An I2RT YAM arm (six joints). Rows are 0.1 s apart.
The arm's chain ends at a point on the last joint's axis. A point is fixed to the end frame.
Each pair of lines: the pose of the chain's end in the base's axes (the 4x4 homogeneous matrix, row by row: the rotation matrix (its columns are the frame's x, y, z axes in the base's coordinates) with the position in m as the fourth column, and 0 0 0 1 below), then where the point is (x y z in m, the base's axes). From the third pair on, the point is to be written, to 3 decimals.
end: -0.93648 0.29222 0.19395 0.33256; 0.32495 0.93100 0.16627 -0.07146; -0.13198 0.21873 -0.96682 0.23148; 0 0 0 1
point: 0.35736 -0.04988 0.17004
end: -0.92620 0.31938 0.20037 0.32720; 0.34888 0.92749 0.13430 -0.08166; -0.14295 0.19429 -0.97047 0.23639; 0 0 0 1
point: 0.35273 -0.06249 0.17445
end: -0.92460 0.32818 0.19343 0.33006; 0.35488 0.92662 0.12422 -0.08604; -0.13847 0.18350 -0.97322 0.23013; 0 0 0 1
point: 0.355 -0.068 0.168
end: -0.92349 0.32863 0.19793 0.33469; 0.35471 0.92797 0.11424 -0.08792; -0.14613 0.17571 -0.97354 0.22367; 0 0 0 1
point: 0.360 -0.070 0.161
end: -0.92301 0.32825 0.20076 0.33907; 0.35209 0.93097 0.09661 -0.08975; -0.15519 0.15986 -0.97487 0.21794; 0 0 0 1
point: 0.365 -0.073 0.155
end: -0.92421 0.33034 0.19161 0.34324; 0.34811 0.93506 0.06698 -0.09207; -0.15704 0.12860 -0.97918 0.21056; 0 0 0 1
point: 0.368 -0.077 0.147
